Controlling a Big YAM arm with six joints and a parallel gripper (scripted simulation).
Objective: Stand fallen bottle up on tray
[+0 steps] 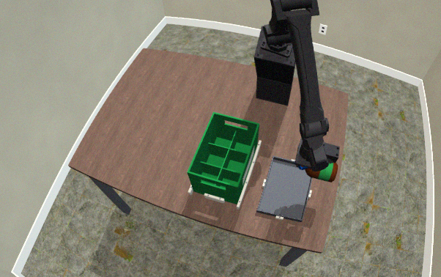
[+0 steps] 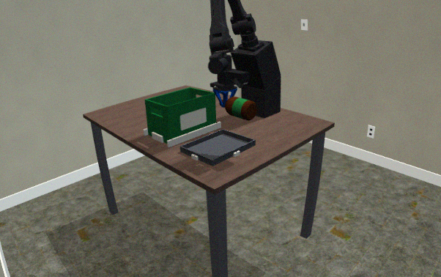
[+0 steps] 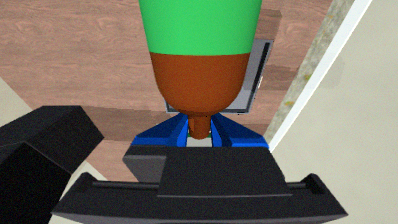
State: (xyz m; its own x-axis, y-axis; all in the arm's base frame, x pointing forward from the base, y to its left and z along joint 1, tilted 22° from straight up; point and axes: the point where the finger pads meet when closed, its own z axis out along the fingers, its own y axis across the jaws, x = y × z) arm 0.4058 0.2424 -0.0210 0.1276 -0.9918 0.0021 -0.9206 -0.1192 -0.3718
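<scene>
My hand is 5 cm to the right of the bottle and 1 cm past it. The rest, counted from my hand: tray: 18 cm below, 3 cm ahead, 2 cm to the right; then green crate: 29 cm to the right, 10 cm below, 4 cm ahead.
</scene>
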